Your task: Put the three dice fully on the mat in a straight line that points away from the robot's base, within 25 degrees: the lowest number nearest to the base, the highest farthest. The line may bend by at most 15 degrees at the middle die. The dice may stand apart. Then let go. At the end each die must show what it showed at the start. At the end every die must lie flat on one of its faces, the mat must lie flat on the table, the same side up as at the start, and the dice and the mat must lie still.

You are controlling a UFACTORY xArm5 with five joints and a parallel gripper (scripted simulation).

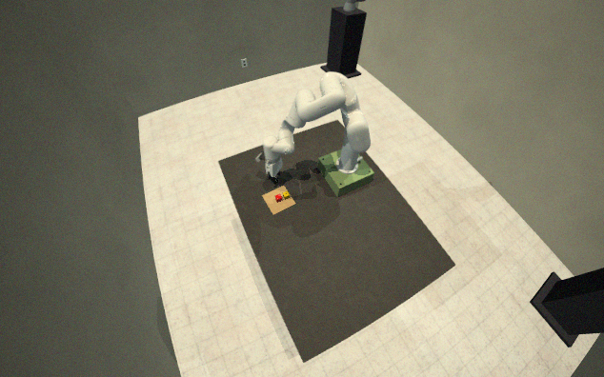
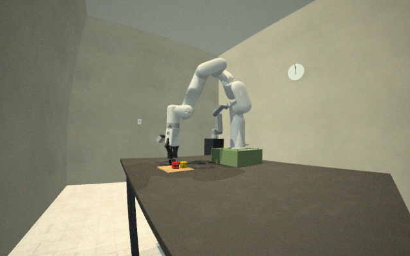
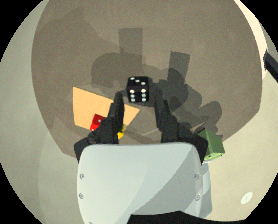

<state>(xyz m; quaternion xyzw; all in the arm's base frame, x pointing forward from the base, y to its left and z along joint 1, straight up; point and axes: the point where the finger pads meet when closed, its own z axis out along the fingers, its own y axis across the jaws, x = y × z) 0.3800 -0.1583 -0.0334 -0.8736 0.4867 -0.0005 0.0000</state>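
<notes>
Now: hand 4 cm above the black die. Round my hand: tan mat: 12 cm to the left, 5 cm below, 4 cm ahead; then yellow die: 12 cm to the left, 4 cm below; then red die: 12 cm to the left, 4 cm below, 4 cm ahead.
</notes>
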